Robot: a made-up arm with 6 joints. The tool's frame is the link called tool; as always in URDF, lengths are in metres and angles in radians.
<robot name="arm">
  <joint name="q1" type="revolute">
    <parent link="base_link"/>
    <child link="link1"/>
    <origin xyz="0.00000 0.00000 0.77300"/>
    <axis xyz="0 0 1"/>
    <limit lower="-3.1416" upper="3.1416" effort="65" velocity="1.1"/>
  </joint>
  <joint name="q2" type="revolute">
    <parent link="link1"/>
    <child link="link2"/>
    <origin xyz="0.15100 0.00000 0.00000" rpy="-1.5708 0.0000 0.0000"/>
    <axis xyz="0 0 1"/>
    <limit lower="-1.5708" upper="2.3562" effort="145" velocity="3.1"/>
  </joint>
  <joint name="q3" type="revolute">
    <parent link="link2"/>
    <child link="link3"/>
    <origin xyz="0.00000 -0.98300 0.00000" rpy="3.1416 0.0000 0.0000"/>
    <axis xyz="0 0 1"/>
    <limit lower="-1.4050" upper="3.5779" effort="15" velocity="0.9"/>
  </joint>
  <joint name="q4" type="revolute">
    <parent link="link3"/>
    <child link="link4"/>
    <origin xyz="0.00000 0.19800 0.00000" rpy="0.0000 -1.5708 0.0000"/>
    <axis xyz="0 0 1"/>
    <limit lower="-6.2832" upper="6.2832" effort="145" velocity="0.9"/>
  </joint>
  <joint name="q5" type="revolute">
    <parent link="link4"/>
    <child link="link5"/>
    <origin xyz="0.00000 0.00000 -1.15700" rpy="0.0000 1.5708 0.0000"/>
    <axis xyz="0 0 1"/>
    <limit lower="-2.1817" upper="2.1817" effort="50" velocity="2.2"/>
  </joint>
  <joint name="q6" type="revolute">
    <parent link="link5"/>
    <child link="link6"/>
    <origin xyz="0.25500 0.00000 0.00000" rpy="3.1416 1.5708 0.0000"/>
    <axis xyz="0 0 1"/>
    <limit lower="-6.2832" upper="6.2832" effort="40" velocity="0.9"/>
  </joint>
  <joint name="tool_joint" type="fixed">
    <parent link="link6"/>
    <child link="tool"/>
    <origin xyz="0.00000 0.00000 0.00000" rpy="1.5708 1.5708 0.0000"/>
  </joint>
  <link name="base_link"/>
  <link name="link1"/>
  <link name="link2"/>
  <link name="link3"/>
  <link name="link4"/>
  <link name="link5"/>
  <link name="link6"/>
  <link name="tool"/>
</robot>
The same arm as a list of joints. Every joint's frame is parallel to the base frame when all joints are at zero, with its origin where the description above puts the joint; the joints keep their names.
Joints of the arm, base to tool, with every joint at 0 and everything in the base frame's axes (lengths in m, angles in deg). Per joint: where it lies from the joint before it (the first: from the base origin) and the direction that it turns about. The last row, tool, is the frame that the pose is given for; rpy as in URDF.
q1: axis 0 0 1 origin 0 0 0.773
q2: axis 0 1 0 origin 0.151 0 0
q3: axis 0 -1 0 origin 0 0 0.983
q4: axis -1 0 0 origin 0 0 0.198
q5: axis 0 -1 0 origin 1.157 0 0
q6: axis -1 0 0 origin 0.255 0 0
tool: origin 0 0 0 rpy 0 0 0
Joint limits (deg, base to tool): -180..180 -90..135 -80.5..205 -360..360 -125..125 -360..360

